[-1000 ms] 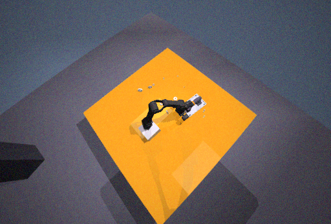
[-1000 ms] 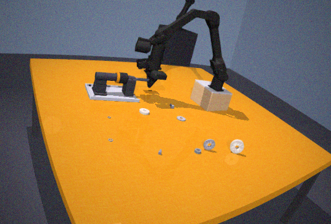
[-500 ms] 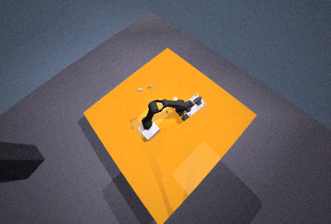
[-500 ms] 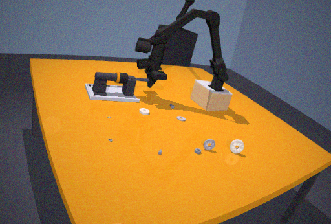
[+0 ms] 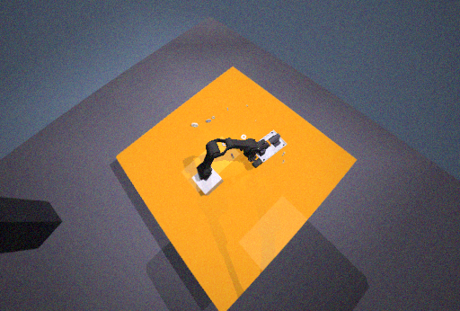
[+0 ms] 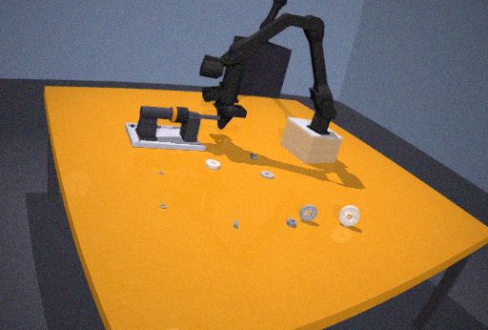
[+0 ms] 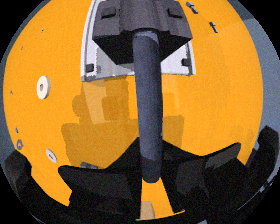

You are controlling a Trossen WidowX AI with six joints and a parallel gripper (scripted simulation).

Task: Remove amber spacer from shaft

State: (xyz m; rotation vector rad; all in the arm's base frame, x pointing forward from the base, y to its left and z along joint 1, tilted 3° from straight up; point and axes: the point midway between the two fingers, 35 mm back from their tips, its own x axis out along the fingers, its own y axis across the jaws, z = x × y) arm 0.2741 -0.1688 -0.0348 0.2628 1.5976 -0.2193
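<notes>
The dark shaft lies 80 mm ahead of my gripper tip, 20 mm to the right of it and 30 mm above it. Also, from my gripper tip: grey ring: 230 mm to the left, 40 mm below; amber spacer: 160 mm ahead, 50 mm to the right, 30 mm above; white ring: 130 mm ahead, 140 mm to the left, 40 mm below.
</notes>
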